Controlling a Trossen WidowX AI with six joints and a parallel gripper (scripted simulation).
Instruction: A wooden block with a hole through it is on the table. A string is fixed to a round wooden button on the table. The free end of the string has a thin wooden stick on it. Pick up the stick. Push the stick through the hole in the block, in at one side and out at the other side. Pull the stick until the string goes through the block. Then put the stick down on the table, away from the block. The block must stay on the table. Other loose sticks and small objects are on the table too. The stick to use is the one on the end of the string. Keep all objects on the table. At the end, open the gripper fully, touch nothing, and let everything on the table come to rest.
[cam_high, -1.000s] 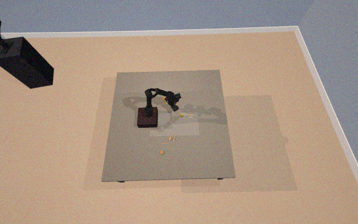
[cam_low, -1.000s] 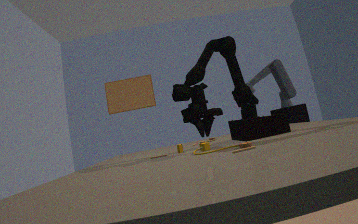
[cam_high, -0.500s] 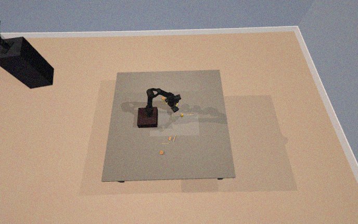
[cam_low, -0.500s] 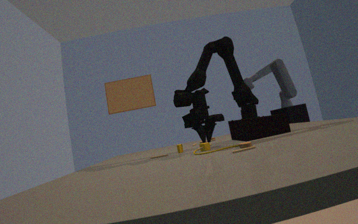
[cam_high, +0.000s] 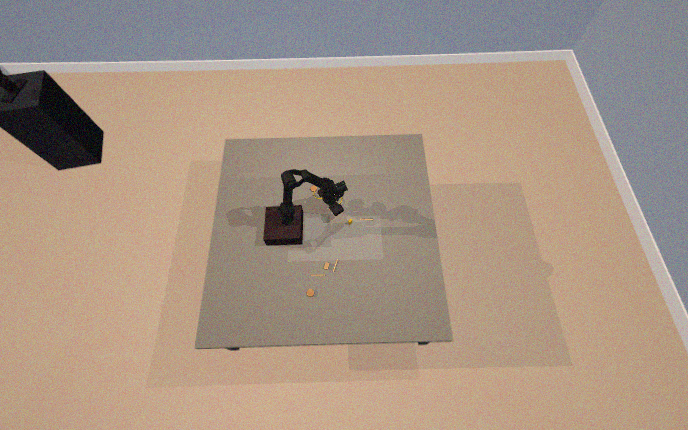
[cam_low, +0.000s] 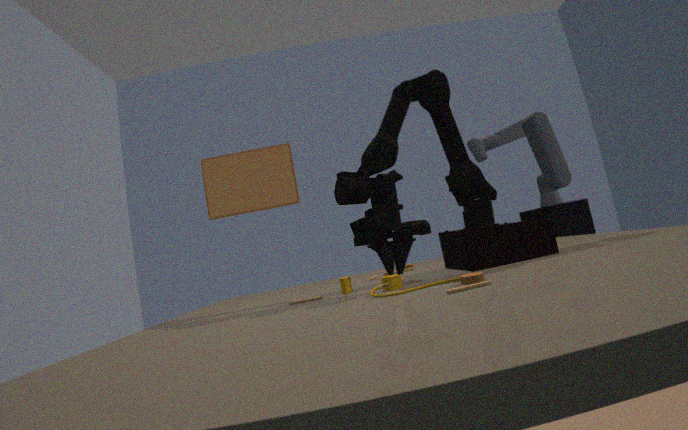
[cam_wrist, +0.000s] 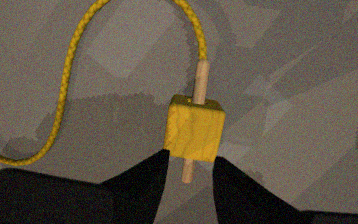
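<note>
The thin wooden stick lies 3 cm ahead of my gripper tip, 1 cm to the left of it and 2 cm below it. Round my gripper tip: round wooden button (8 cm behind, 16 cm to the left, 2 cm below).
</note>
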